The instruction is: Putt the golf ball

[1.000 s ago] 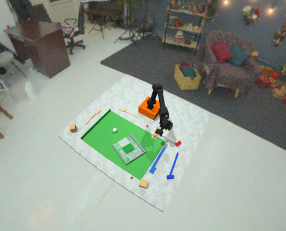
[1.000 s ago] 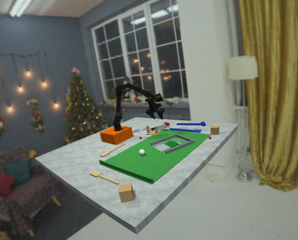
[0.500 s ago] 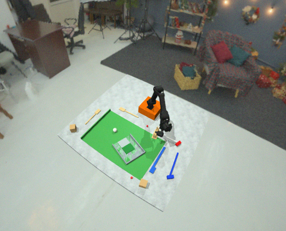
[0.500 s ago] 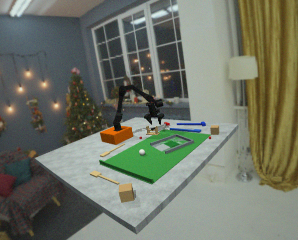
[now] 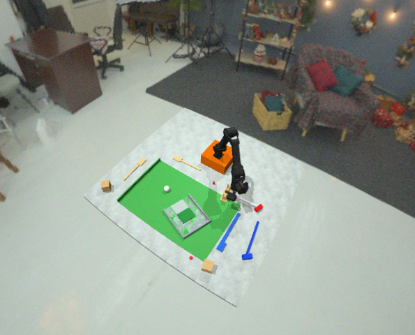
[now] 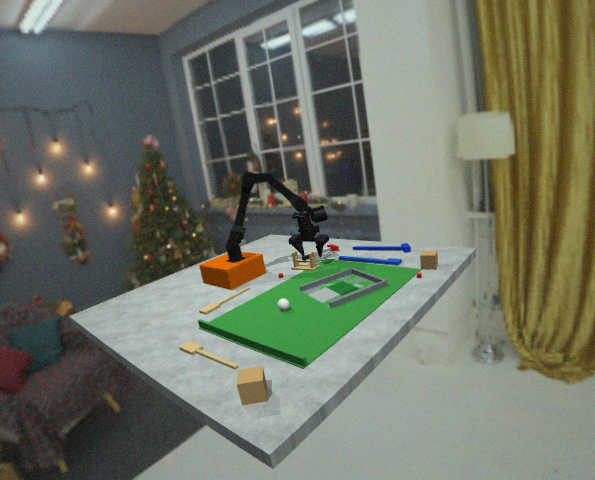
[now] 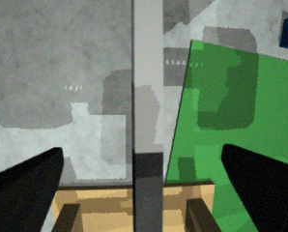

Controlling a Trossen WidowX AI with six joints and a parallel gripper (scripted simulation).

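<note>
The wooden rack lies 6 cm to the right of my gripper tip and 1 cm ahead of it. Also, from my gripper tip: white golf ball: 42 cm to the right, 24 cm ahead, 1 cm below; red putter: 8 cm to the left, 1 cm below, 1 cm behind.
</note>
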